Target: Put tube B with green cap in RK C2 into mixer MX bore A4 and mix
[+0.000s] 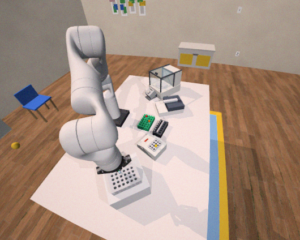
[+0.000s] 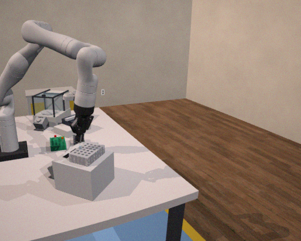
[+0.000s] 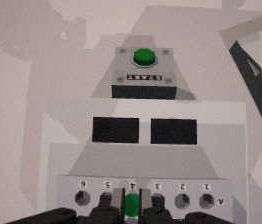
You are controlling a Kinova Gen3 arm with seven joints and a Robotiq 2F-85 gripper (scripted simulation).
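Right now my hand is 7 cm above the grey shaking block, 2 cm short of it and 1 cm to the left of it. Also, from my hand: black magnet block 41 cm to the left, 20 cm below, 8 cm ahead; then dry block 25 cm to the left, 19 cm below, 6 cm ahead; then green start key 15 cm below, 12 cm to the left, 10 cm behind.
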